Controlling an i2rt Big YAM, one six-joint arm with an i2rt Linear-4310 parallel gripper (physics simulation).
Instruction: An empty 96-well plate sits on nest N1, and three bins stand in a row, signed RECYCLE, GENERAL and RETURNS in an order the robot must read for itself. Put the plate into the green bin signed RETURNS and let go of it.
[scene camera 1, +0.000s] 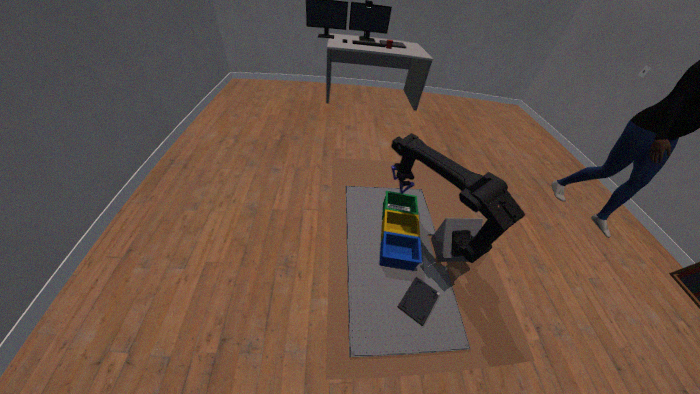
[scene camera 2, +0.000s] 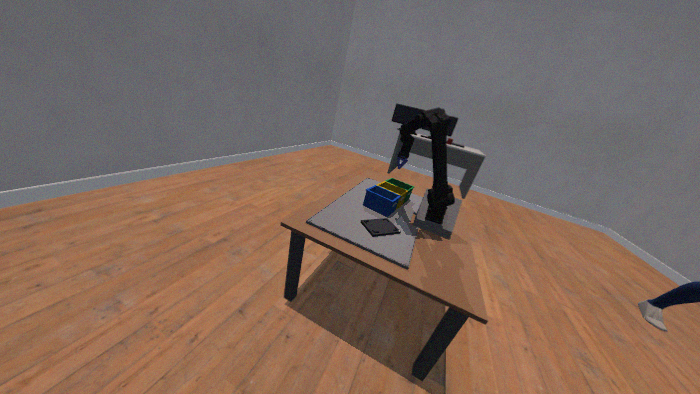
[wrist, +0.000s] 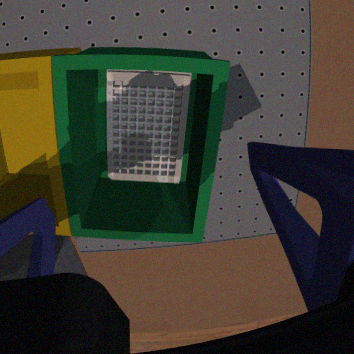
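Note:
The white 96-well plate lies inside the green bin, at the end of the row. In the wrist view it looks flat, nearer the bin's upper wall, wells showing. My gripper is open and empty, above and apart from the bin and plate, its blue fingers wide apart. The yellow bin and the blue bin complete the row. No sign is legible. The plate does not show in scene camera 2.
A dark square base lies on the grey perforated board, near the blue bin. The arm's light pedestal stands beside the board. A desk with monitors stands behind; a person's legs show at right.

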